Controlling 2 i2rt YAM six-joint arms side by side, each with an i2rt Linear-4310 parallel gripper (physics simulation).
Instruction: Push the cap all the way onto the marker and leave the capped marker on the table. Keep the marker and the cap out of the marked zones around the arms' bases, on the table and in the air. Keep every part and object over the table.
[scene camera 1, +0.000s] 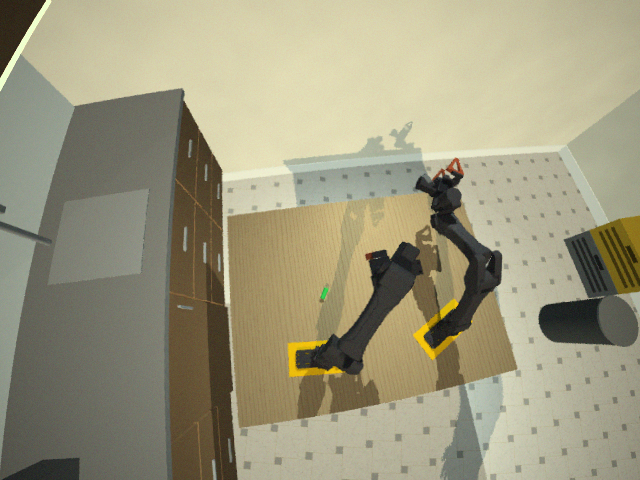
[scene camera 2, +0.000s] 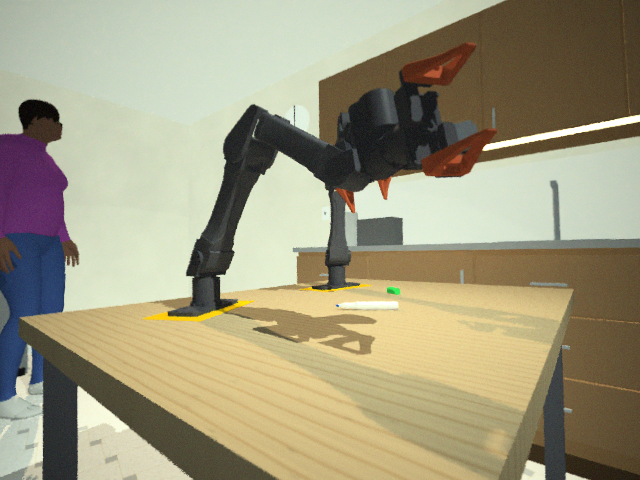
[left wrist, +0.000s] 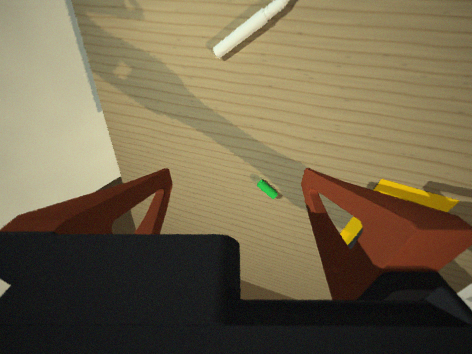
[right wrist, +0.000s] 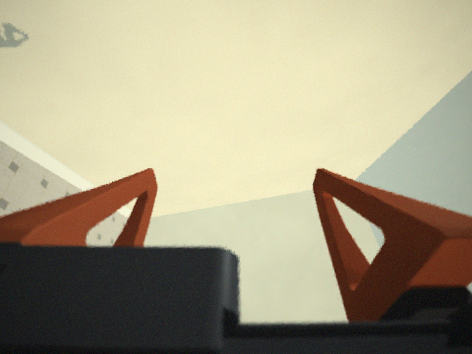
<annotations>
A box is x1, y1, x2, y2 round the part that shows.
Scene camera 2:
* my right gripper: [380, 42, 496, 177]
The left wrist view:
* my left gripper: [0, 168, 471, 353]
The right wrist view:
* my right gripper: [0, 168, 471, 353]
</annotations>
